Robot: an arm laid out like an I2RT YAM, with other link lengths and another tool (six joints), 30 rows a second.
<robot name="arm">
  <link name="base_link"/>
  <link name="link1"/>
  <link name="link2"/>
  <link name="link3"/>
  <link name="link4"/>
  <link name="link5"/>
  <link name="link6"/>
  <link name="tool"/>
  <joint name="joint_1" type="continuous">
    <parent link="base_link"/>
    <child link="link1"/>
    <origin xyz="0 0 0.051"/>
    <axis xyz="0 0 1"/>
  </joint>
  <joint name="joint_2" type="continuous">
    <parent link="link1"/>
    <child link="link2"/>
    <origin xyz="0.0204 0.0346 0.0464"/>
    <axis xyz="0 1 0"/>
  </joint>
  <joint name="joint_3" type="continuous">
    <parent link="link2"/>
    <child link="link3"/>
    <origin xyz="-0.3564 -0.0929 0"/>
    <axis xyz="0 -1 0"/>
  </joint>
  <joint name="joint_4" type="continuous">
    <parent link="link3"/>
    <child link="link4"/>
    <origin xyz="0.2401 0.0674 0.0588"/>
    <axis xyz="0 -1 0"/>
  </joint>
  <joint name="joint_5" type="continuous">
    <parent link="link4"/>
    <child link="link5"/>
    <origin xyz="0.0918 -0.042 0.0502"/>
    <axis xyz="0 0 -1"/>
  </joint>
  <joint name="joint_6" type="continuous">
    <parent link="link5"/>
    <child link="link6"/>
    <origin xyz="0.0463 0 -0.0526"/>
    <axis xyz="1 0 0"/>
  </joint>
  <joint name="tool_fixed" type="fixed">
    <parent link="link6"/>
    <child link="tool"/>
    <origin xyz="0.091 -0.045 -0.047" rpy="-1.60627 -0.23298 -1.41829"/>
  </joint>
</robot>
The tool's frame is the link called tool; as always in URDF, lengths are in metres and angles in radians. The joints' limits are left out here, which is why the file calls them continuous.
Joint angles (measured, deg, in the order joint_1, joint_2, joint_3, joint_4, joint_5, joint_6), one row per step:
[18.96 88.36 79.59 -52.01 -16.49 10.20]
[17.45 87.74 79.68 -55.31 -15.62 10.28]
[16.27 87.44 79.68 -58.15 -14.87 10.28]
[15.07 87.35 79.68 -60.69 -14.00 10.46]
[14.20 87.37 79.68 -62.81 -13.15 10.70]
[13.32 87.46 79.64 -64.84 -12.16 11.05]
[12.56 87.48 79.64 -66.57 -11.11 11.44]
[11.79 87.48 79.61 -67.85 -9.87 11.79]
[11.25 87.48 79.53 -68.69 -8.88 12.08]
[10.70 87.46 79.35 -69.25 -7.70 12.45]
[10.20 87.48 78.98 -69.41 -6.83 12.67]
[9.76 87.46 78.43 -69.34 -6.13 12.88]
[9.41 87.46 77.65 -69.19 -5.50 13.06]
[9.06 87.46 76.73 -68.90 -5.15 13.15]
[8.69 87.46 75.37 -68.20 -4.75 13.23]
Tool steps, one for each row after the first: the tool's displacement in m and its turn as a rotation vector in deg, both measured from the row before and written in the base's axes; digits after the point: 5 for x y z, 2 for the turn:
[-0.01147 -0.01467 0.00018 -1.51 2.25 -1.99]
[-0.01018 -0.01149 -0.00098 -1.39 2.23 -1.50]
[-0.00897 -0.01086 -0.00128 -1.38 2.20 -1.70]
[-0.00764 -0.00831 -0.00113 -1.25 1.94 -1.39]
[-0.00748 -0.00828 -0.00120 -1.34 1.97 -1.52]
[-0.00652 -0.00735 -0.00030 -1.29 1.58 -1.42]
[-0.00487 -0.00735 -0.00004 -1.37 1.11 -1.42]
[-0.00347 -0.00532 -0.00014 -1.07 0.77 -1.05]
[-0.00280 -0.00555 -0.00036 -1.20 0.56 -1.17]
[-0.00185 -0.00446 -0.00137 -0.89 0.42 -0.90]
[-0.00178 -0.00373 -0.00200 -0.72 0.37 -0.79]
[-0.00233 -0.00326 -0.00302 -0.68 0.54 -0.65]
[-0.00239 -0.00263 -0.00368 -0.43 0.58 -0.50]
[-0.00252 -0.00283 -0.00552 -0.48 0.60 -0.52]

